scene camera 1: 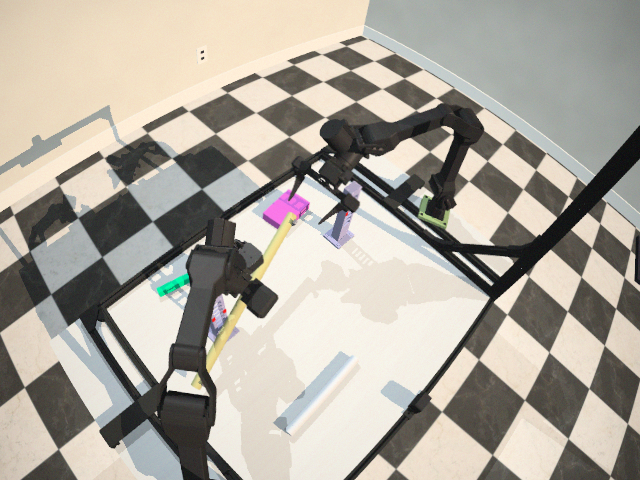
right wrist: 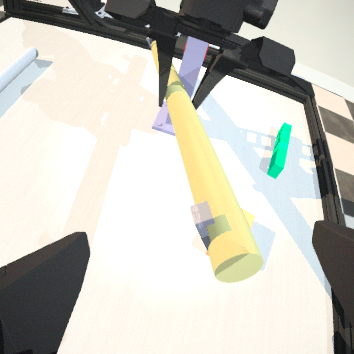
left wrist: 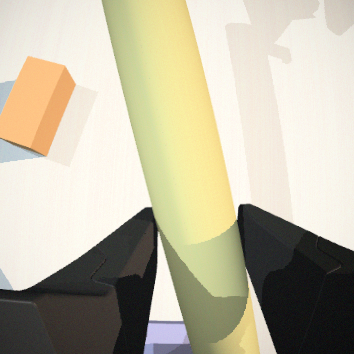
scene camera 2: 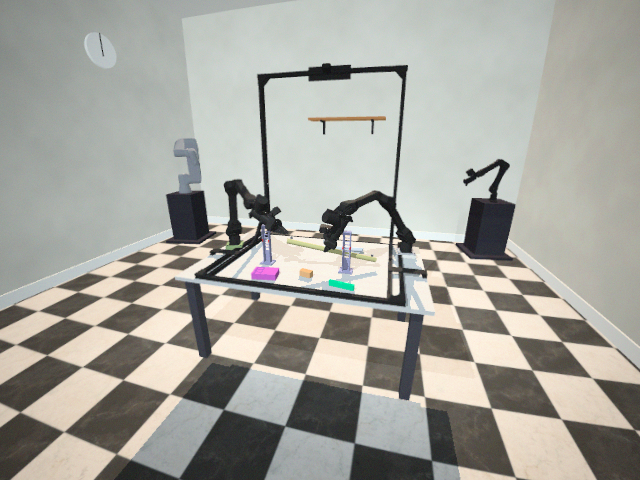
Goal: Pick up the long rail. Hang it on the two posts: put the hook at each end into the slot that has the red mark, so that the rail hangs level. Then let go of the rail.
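Seen in the pictures: left gripper, fingertip midpoint: (scene camera 1: 253,286) (right wrist: 174,110) (left wrist: 197,217) (scene camera 2: 324,250); right gripper, fingertip midpoint: (scene camera 1: 303,212) (right wrist: 201,238) (scene camera 2: 287,233); left arm's base at its link origin: (right wrist: 88,5) (scene camera 2: 405,250); right arm's base at its link origin: (scene camera 1: 435,210) (scene camera 2: 234,243).
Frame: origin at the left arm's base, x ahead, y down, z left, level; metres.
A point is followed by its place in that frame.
The long yellow rail (scene camera 1: 272,250) @[x 0.542, y -0.118, z 0.264 m] (scene camera 2: 308,245) @[x 0.537, y -0.110, z 0.279 m] (left wrist: 172,125) @[x 0.482, y -0.104, z 0.260 m] (right wrist: 197,150) @[x 0.560, y -0.122, z 0.267 m] is held above the table, off both posts. A small grey hook (right wrist: 201,213) @[x 0.626, y -0.146, z 0.265 m] shows near its end in the right wrist view. My left gripper (scene camera 2: 328,248) @[x 0.457, y -0.073, z 0.250 m] (left wrist: 197,217) @[x 0.457, y -0.073, z 0.250 m] (right wrist: 174,110) @[x 0.457, y -0.073, z 0.250 m] is shut on the rail; its fingertips are hidden in scene camera 1. My right gripper (scene camera 1: 306,211) @[x 0.648, y -0.162, z 0.261 m] (right wrist: 201,238) @[x 0.648, y -0.162, z 0.261 m] is open and empty, its fingers wide apart near the rail's free end. One lavender post (scene camera 1: 341,227) @[x 0.758, y -0.045, z 0.201 m] (scene camera 2: 266,249) @[x 0.786, y -0.039, z 0.201 m] stands beside my right gripper. The other post (scene camera 1: 219,319) @[x 0.342, y -0.078, z 0.251 m] (scene camera 2: 346,254) @[x 0.345, y -0.060, z 0.252 m] (right wrist: 194,62) @[x 0.365, y -0.088, z 0.264 m] stands near my left gripper. Red marks show on both.
A magenta block (scene camera 1: 285,208) @[x 0.732, y -0.002, z 0.375 m] (scene camera 2: 265,273) @[x 0.727, y -0.002, z 0.406 m], an orange block (scene camera 2: 306,273) @[x 0.534, y 0.005, z 0.363 m] (left wrist: 31,105) @[x 0.533, y -0.002, z 0.342 m] and a green block (scene camera 1: 173,284) @[x 0.346, y 0.003, z 0.439 m] (scene camera 2: 341,285) @[x 0.358, y 0.013, z 0.447 m] (right wrist: 280,150) @[x 0.381, y 0.003, z 0.429 m] lie on the table. A pale bar (scene camera 1: 321,394) @[x 0.372, y 0.003, z -0.027 m] (right wrist: 17,69) @[x 0.320, y 0.011, z -0.015 m] lies across from the posts. A black frame edges the table.
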